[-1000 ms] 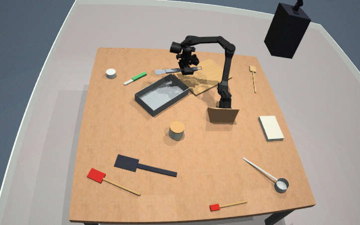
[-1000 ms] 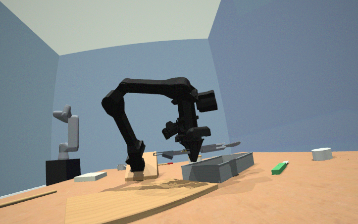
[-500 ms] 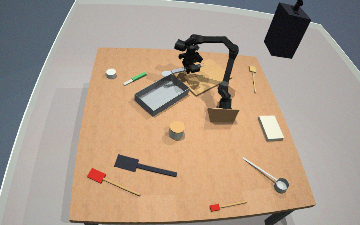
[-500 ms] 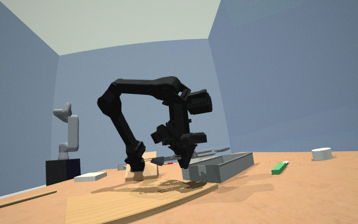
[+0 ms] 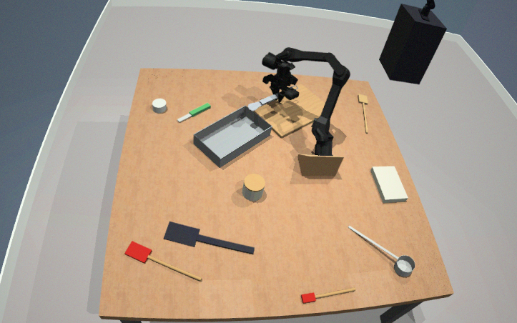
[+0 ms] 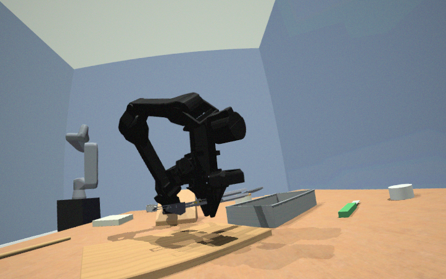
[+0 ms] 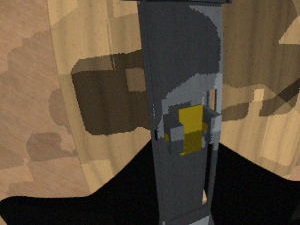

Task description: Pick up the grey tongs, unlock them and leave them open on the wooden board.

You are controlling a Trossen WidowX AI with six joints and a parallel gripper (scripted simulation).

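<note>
Now: gripper tip 80 mm past the wooden board, 50 mm above it and 20 mm to the left of it. Also, from my gripper tip: yellow lock piece 40 mm above, 20 mm to the right, 20 mm behind; then grey roasting tin 210 mm to the left, 210 mm ahead, 30 mm below; then green-handled tool 400 mm ahead, 60 mm to the left, 50 mm below.
</note>
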